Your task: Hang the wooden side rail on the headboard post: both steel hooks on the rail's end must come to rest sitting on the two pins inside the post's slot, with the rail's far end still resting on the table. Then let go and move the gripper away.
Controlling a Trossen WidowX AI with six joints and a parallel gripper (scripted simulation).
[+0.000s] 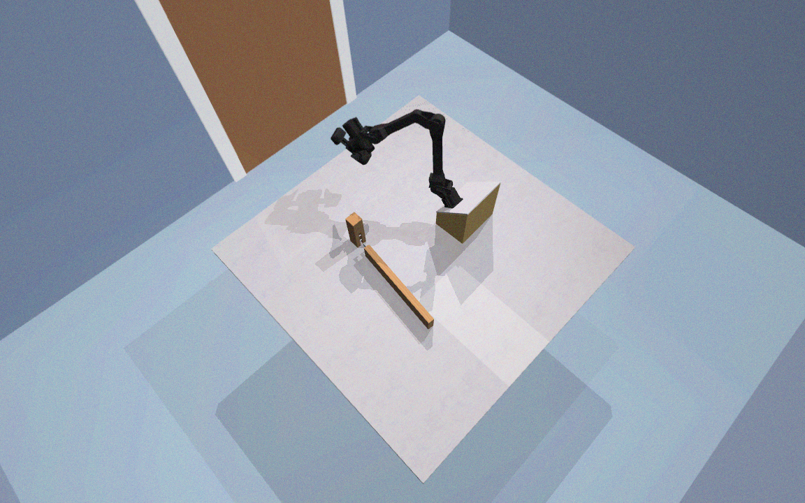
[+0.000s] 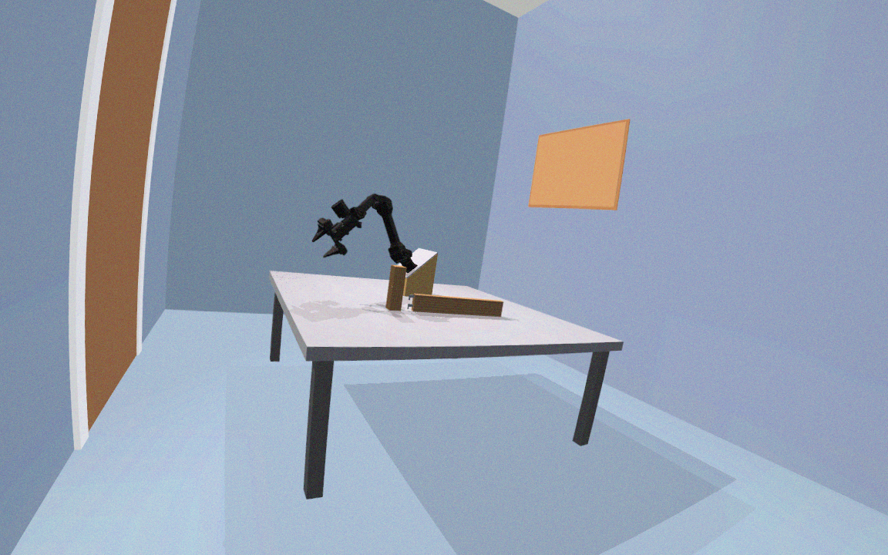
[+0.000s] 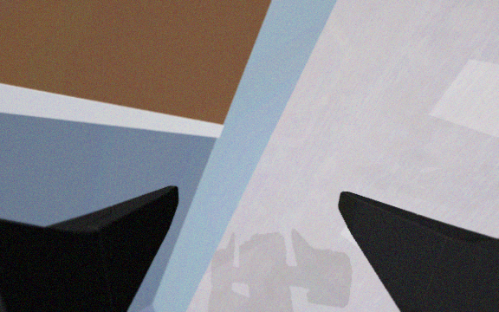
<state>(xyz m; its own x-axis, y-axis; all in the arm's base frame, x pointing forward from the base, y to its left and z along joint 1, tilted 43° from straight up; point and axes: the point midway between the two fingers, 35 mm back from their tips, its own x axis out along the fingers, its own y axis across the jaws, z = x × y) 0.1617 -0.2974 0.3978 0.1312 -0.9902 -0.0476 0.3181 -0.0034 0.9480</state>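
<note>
The headboard post is 200 mm ahead of my gripper tip, 300 mm to the left of it and 120 mm below it.
</note>
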